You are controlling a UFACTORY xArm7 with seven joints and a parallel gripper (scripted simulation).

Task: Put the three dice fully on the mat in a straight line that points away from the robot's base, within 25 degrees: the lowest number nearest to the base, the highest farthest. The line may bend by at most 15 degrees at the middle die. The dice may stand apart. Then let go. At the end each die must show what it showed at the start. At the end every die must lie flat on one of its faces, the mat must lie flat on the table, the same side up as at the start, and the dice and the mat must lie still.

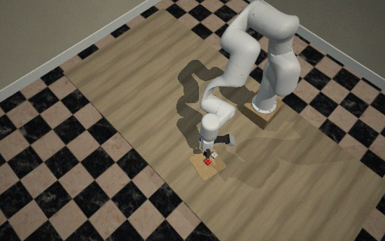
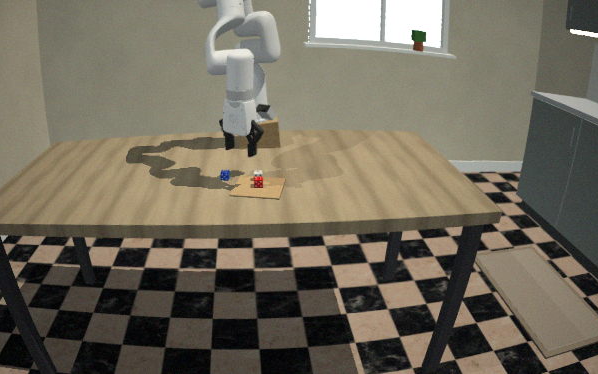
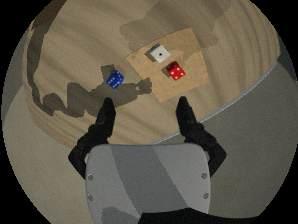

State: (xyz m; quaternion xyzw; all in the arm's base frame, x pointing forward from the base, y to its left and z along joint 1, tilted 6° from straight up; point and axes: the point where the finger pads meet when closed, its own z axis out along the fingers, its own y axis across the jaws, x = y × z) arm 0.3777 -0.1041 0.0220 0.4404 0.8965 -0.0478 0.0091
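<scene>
My hand is 40 mm past the blue die, 50 mm to the left of it and 100 mm above it. The rest, counted from my hand: red die 40 mm ahead, 40 mm to the left, 90 mm below; white die 10 mm behind, 50 mm to the left, 90 mm below; tan mat 40 mm ahead, 40 mm to the left, 110 mm below.
</scene>
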